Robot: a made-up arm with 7 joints.
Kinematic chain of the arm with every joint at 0, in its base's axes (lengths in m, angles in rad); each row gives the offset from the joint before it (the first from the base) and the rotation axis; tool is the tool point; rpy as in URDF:
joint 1: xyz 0 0 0.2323 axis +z
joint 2: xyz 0 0 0 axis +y
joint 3: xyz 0 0 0.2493 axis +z
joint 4: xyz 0.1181 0 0 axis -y
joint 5: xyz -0.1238 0 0.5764 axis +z
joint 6: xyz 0 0 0 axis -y
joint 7: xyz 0.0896 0 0 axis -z
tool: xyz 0 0 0 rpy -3.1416 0 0
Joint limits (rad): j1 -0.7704..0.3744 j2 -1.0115..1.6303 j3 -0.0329..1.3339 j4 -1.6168..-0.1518 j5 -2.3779..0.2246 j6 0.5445..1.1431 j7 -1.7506..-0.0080
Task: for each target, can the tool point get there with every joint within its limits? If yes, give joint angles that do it. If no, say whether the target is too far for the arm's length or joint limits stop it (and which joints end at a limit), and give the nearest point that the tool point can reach.
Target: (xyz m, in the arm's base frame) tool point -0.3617 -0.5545 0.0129
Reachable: no: joint limits stop it (at a limit: joint 1, joint 3, joint 4, joint 6) | nearest point 0.2228 -0.3488 -0.4657 | short by 0.783 m
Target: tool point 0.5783 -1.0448 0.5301
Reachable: no: too far | nearest point 0.5883 -0.6807 0.4659 | short by 0.370 m
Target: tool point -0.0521 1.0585 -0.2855
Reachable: no: too far | nearest point 0.0675 0.7803 -0.1361 | short by 0.338 m
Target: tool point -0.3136 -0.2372 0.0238
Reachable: no: joint limits stop it (at a limit: joint 1, joint 2, joint 3, joint 4, joint 6) | nearest point 0.1215 -0.2242 -0.5248 | short by 0.700 m
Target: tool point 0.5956 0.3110 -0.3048
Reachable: yes | joints 0.0066 1.3183 0.5009 -1.4025 -0.9850 0.7972 -1.4630
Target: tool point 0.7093 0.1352 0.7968
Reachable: yes | joints -0.0664 0.6711 0.7587 -0.3312 -0.0478 0.8182 -1.1113
